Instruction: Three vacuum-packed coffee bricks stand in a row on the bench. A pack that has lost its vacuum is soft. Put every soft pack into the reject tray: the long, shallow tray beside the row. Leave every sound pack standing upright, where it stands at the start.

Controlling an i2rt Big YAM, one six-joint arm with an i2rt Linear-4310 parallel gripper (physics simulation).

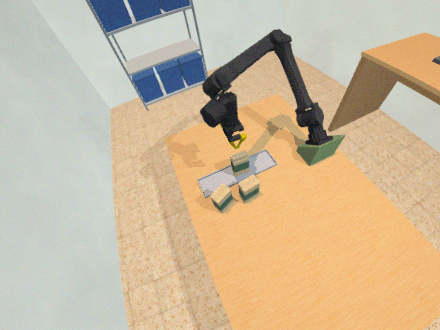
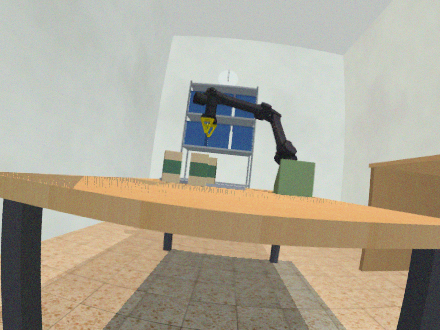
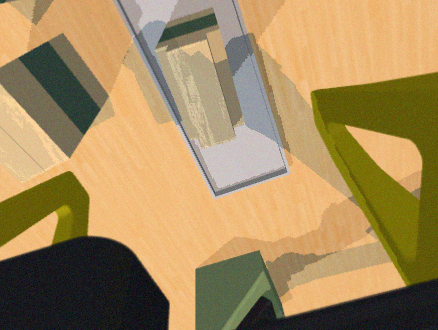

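Pixels of known places: gripper, fingertip midpoint: (image 1: 232, 140) (image 2: 207, 135) (image 3: 192, 147); arm's base, link origin: (image 1: 319, 141) (image 2: 291, 173).
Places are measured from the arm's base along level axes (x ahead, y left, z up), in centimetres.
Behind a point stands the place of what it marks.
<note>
One coffee pack (image 1: 240, 164) {x 41.3, y -3.0, z -0.6 cm} (image 2: 213, 170) {x 37.7, y -2.9, z -2.3 cm} (image 3: 197, 95) {x 41.3, y -4.9, z 4.1 cm}, tan with a dark green band, stands upright inside the long, shallow grey reject tray (image 1: 214, 183) {x 56.0, y -3.1, z -9.9 cm} (image 3: 245, 162) {x 25.4, y -6.8, z -9.9 cm}. Two more packs stand upright on the bench beside the tray: the left pack (image 1: 222, 199) {x 55.0, y 12.4, z 3.2 cm} (image 2: 172, 166) {x 53.9, y 11.8, z -3.0 cm} and the right pack (image 1: 249, 189) {x 43.2, y 12.3, z 3.3 cm} (image 2: 199, 169) {x 41.4, y 12.0, z -3.1 cm} (image 3: 55, 95) {x 42.9, y 7.3, z -0.9 cm}, a little apart. My gripper (image 1: 238, 145) {x 43.4, y -5.2, z 15.4 cm} (image 2: 208, 134) {x 43.4, y -5.2, z 15.4 cm} (image 3: 192, 147) {x 43.4, y -5.2, z 15.4 cm} is open and empty, with its yellow fingers spread wide. It hangs above the pack in the tray, clear of it. Which packs are soft I cannot tell from their looks.
A green block-like stand (image 1: 321, 152) {x 2.6, y 5.9, z -0.5 cm} (image 2: 296, 178) {x -1.4, y 5.6, z -2.4 cm} (image 3: 225, 282) {x 7.0, y 1.0, z -5.8 cm} is at the arm's base, to the right of the tray. A shelf unit with blue bins (image 1: 171, 75) (image 2: 240, 137) stands behind the bench, and a second table (image 1: 405, 60) is at the right.
</note>
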